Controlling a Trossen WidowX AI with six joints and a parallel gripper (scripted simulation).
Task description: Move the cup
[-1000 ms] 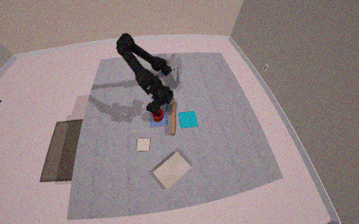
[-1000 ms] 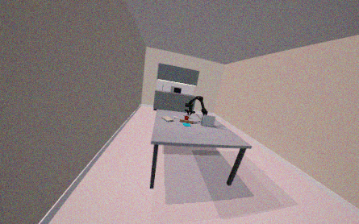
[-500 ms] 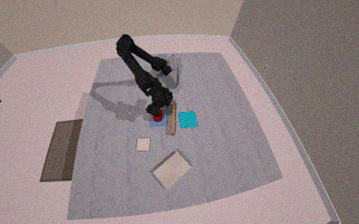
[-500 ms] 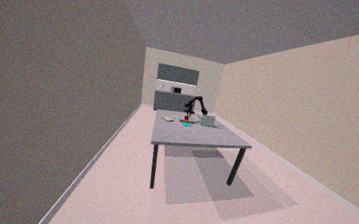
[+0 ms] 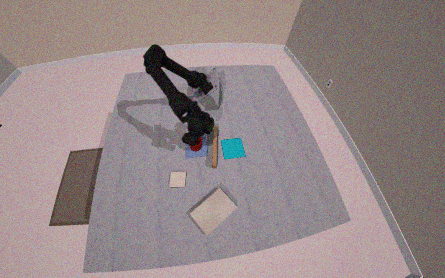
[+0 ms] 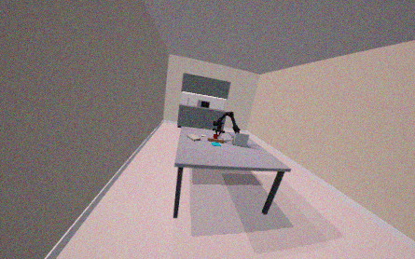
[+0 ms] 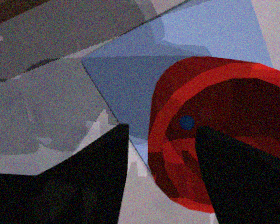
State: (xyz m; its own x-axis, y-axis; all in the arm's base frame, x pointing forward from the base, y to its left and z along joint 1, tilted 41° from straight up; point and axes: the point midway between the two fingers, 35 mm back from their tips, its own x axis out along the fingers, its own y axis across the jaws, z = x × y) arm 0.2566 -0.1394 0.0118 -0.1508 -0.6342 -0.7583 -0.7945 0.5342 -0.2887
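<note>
My gripper tip is now 50 mm above the blue marble, 30 mm to the left of it and 10 mm short of it. From my gripper tip the other things lie so: wooden bar 80 mm to the left, 60 mm below, 50 mm ahead; then cream tile 370 mm ahead, 50 mm below, 10 mm to the right; then blue pad 70 mm below, 20 mm to the right, 20 mm ahead.
</note>
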